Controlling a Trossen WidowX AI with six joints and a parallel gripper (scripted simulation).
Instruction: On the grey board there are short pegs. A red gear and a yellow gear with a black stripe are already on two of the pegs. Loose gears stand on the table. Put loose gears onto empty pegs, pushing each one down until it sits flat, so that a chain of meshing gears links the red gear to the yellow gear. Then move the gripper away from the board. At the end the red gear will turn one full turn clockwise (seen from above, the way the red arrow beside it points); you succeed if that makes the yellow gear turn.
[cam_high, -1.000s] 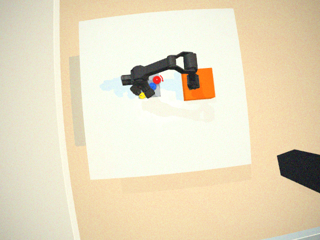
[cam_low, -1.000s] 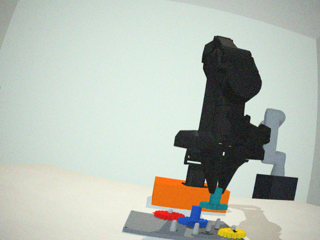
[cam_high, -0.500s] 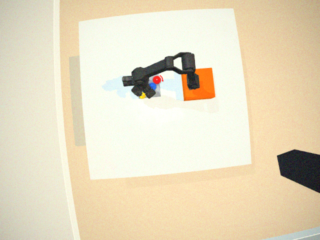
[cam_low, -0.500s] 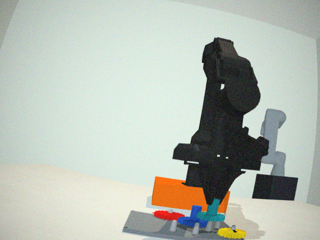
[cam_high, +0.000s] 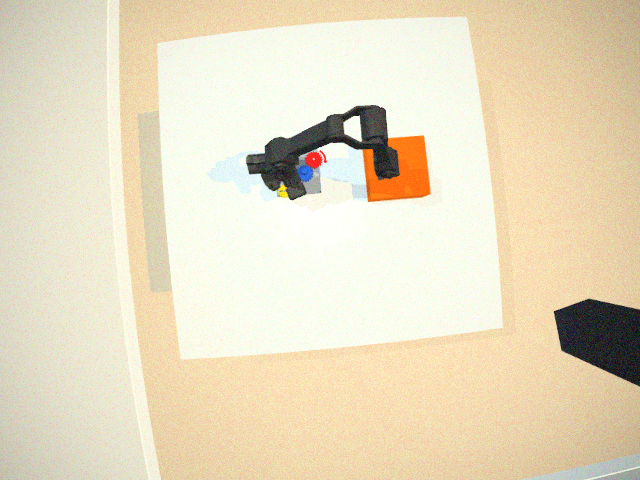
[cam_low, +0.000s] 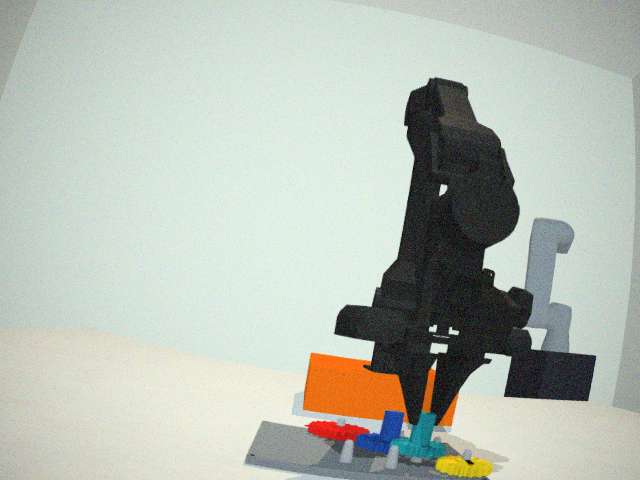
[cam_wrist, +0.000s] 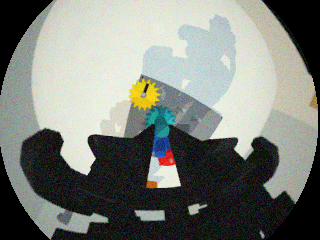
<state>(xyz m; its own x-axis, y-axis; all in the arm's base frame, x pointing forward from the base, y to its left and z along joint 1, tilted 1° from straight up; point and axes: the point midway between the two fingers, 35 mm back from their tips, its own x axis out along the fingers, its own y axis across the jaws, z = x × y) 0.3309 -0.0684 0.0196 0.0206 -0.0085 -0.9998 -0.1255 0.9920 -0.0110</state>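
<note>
Now: gripper tip 10 mm above the teal gear. Round my gripper tip: red gear (100 mm behind, 50 mm to the right, 30 mm below); then yellow gear (40 mm ahead, 30 mm to the left, 30 mm below); then blue gear (50 mm behind, 20 mm below, 10 mm to the right).
</note>
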